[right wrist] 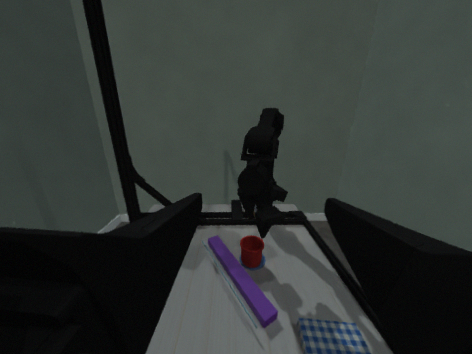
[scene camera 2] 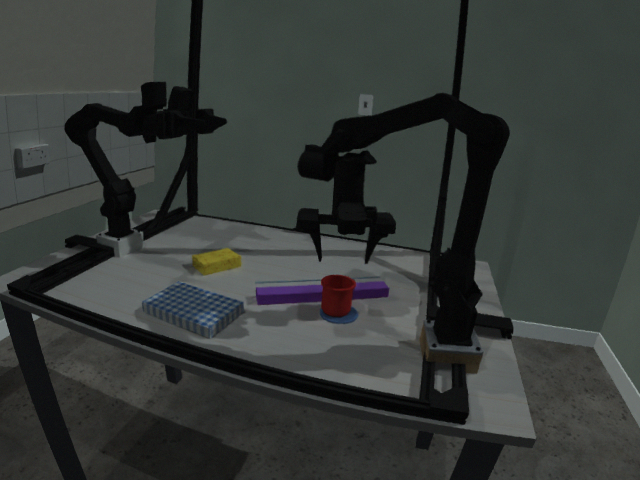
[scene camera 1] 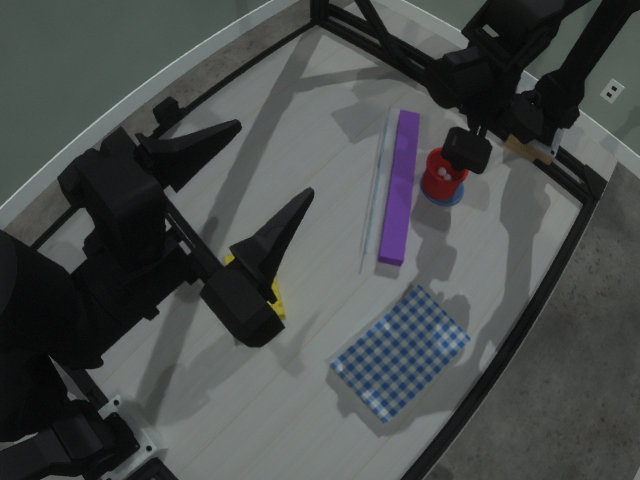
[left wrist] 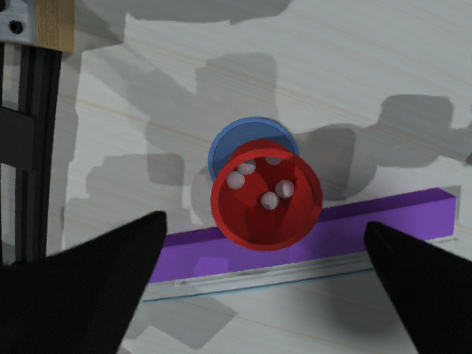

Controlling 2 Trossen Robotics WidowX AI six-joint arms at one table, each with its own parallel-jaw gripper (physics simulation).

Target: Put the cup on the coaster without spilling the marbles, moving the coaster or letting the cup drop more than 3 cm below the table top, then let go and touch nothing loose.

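Places are measured from the left arm's base along level axes (x left, y back, z up), in millimetres.
Where they show: left gripper, between the fingertips: point(right wrist: 256, 227) point(scene camera 2: 343, 261) point(left wrist: 266, 226); right gripper, between the fingertips: point(right wrist: 262, 201) point(scene camera 2: 215, 122) point(scene camera 1: 273, 154); left arm's base, origin of its link: point(scene camera 2: 452, 335); right arm's base, origin of its link: point(scene camera 2: 119, 233) point(scene camera 1: 112, 441).
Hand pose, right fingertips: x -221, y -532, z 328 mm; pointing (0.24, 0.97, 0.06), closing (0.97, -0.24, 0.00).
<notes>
Things, the pixels of their centre, and the offset from my right fingertips.
- red cup, middle of its body: point(left wrist: 263, 185) point(scene camera 1: 442, 175) point(scene camera 2: 337, 296) point(right wrist: 251, 252) dz -338, dx +95, dy +306 mm
- blue coaster, middle of its body: point(left wrist: 253, 163) point(scene camera 1: 442, 185) point(scene camera 2: 338, 313) point(right wrist: 252, 258) dz -374, dx +101, dy +314 mm
- purple bar, middle of its body: point(left wrist: 284, 250) point(scene camera 1: 395, 178) point(scene camera 2: 322, 290) point(right wrist: 231, 271) dz -362, dx +25, dy +269 mm
- blue checked block, middle of its body: point(scene camera 1: 402, 353) point(scene camera 2: 192, 307) dz -363, dx +181, dy +15 mm
- yellow sponge, middle of its body: point(scene camera 1: 254, 287) point(scene camera 2: 216, 261) dz -360, dx -59, dy -21 mm
The red cup point(scene camera 1: 439, 189) point(scene camera 2: 337, 300) point(left wrist: 265, 235) point(right wrist: 251, 254) stands upright on the blue coaster point(scene camera 1: 455, 197) point(scene camera 2: 353, 314) point(left wrist: 244, 132) point(right wrist: 261, 263). Several pale marbles point(scene camera 1: 445, 175) point(left wrist: 270, 200) lie inside the cup. My left gripper point(scene camera 2: 343, 261) point(left wrist: 266, 226) is open and empty; its fingertips hang above the cup's rim, apart from it in scene camera 2. In scene camera 1 its finger housing hides part of the rim. My right gripper point(scene camera 1: 273, 157) is open and empty, high over the other side of the table.
A purple bar point(scene camera 1: 399, 206) point(scene camera 2: 289, 293) point(left wrist: 200, 257) point(right wrist: 245, 285) lies close beside the cup, with a thin clear strip along its far side. A blue checked block point(scene camera 1: 400, 356) point(scene camera 2: 192, 307) point(right wrist: 334, 337) and a yellow sponge point(scene camera 1: 279, 303) point(scene camera 2: 217, 261) lie farther left in scene camera 2.
</notes>
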